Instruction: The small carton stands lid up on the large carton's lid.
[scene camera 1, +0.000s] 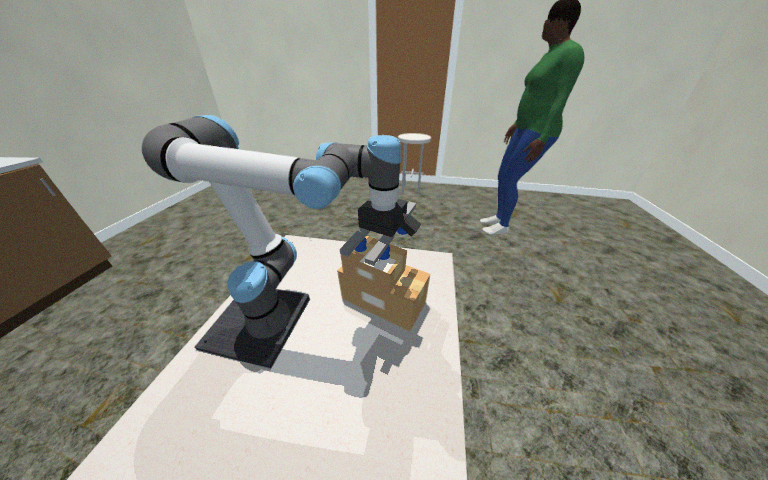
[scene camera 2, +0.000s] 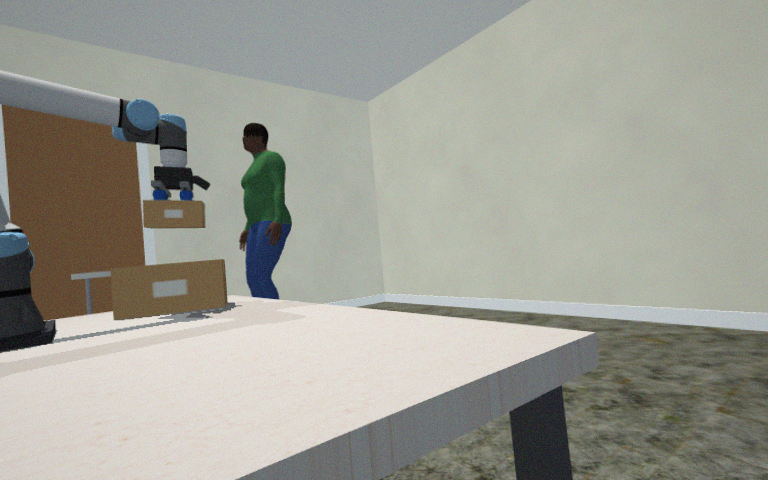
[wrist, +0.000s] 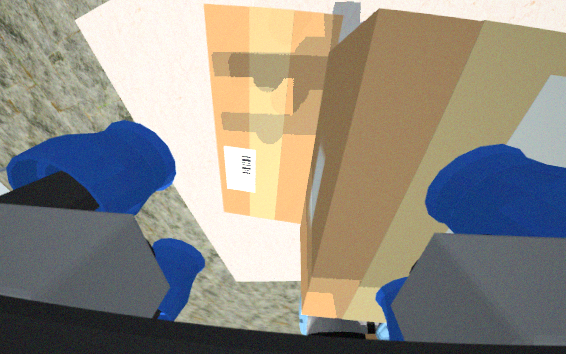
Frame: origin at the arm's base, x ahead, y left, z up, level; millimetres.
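Where they show: end effector, tool point: (wrist: 285, 225); arm's base, origin of the base link: (scene camera 1: 269, 319).
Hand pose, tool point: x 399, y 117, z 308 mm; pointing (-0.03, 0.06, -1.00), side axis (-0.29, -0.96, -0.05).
Note:
Things, the pixels of their centre, and the offset from my tool point. Level surfaces: height alone.
- small carton, body centre: (wrist: 394, 194) (scene camera 1: 374, 262) (scene camera 2: 176, 214) 14 mm back, 65 mm right, 30 mm down
- large carton, body centre: (wrist: 273, 128) (scene camera 2: 174, 287) (scene camera 1: 383, 287) 7 mm back, 52 mm left, 253 mm down
- white table, its level: 330 mm down
The small carton (scene camera 1: 351, 264) (scene camera 2: 192, 215) (wrist: 400, 125) hangs level, lid up, under my suction gripper (scene camera 1: 373, 249) (scene camera 2: 173, 194) (wrist: 310, 200). Blue cups on one side of the gripper sit on its lid; the cups on the other side hang free beside it. The large carton (scene camera 1: 396, 311) (scene camera 2: 135, 294) (wrist: 227, 30) stands on the table, with tape and a barcode label on its lid. The scene camera 2 view shows a clear gap between the cartons. In the wrist view the small carton hides part of the large carton's lid.
The white table (scene camera 1: 283, 407) (scene camera 2: 396, 384) carries the arm's black base plate (scene camera 1: 226, 339). A person in green (scene camera 1: 552, 96) (scene camera 2: 263, 186) stands beyond the table. A stool (scene camera 1: 414, 137) (scene camera 2: 90, 275) is near the door (scene camera 1: 416, 84) (scene camera 2: 73, 198). A brown cabinet (scene camera 1: 45, 226) is at left.

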